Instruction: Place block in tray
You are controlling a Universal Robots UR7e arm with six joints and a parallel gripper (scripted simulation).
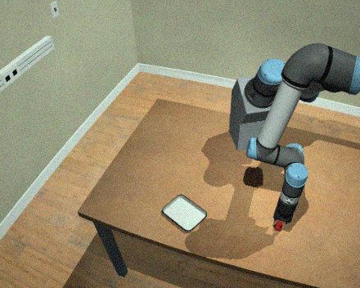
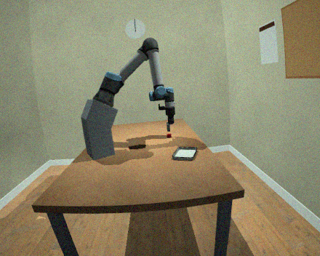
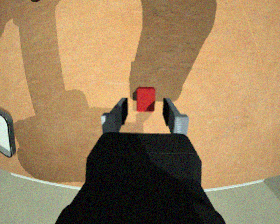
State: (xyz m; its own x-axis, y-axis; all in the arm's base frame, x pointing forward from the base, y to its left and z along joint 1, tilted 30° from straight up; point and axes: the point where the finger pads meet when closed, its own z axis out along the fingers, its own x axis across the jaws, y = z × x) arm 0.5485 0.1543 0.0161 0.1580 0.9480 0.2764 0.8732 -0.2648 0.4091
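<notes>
Right now my hand is 60 mm above the small red block. Also, from my hand: white tray 410 mm to the right, 60 mm below.
</notes>
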